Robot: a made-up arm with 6 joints.
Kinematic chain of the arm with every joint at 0, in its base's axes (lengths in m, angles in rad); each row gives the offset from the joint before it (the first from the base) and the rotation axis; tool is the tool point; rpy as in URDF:
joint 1: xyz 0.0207 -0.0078 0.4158 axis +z
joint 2: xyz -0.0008 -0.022 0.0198 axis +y
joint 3: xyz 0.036 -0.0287 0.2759 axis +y
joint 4: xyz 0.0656 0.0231 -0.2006 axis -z
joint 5: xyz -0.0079 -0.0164 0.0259 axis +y
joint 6: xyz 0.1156 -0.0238 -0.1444 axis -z
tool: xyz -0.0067 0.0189 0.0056 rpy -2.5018 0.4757 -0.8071
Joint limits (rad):
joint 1: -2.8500..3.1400
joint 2: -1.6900..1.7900
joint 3: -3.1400..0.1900
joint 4: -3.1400..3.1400
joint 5: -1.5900..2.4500
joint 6: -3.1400..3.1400
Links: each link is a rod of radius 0.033 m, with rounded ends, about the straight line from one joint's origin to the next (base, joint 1, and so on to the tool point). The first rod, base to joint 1, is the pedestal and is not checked.
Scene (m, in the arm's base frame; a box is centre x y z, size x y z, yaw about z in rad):
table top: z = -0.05
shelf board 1: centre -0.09 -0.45 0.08 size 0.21 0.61 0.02 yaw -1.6
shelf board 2: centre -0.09 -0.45 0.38 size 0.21 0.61 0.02 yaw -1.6
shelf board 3: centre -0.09 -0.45 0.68 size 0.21 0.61 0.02 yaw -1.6
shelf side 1: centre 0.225 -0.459 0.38 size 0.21 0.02 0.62 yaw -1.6
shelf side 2: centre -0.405 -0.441 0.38 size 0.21 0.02 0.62 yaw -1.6
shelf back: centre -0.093 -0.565 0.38 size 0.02 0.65 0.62 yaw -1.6
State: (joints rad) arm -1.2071 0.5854 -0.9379 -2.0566 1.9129 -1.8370
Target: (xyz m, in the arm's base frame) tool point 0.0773 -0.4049 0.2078
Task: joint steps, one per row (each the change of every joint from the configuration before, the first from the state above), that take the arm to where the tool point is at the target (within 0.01 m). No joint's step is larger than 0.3 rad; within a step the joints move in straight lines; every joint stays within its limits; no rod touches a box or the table.
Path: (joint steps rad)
1: 0.0721 -0.2136 0.2579 -0.0316 -0.0395 0.0201
2: 0.0720 -0.2137 0.2579 -0.0316 -0.0396 0.0201
3: 0.0721 -0.2136 0.2579 -0.0315 -0.0395 0.0201
4: 0.0720 -0.2136 0.2580 -0.0316 -0.0395 0.0201
5: 0.0143 0.2584 -0.0833 -0.0057 -0.0550 -0.0190
6: 0.0143 0.2585 -0.0832 -0.0056 -0.0551 -0.0189
7: 0.0143 0.2585 -0.0833 -0.0057 -0.0550 -0.0190
8: 0.0142 0.2584 -0.0832 -0.0056 -0.0550 -0.0189
9: 0.0143 0.2585 -0.0833 -0.0057 -0.0551 -0.0190
10: -0.1266 0.0733 -0.2704 0.0204 0.1141 -0.0093
11: -0.1266 0.0733 -0.2704 0.0205 0.1140 -0.0094

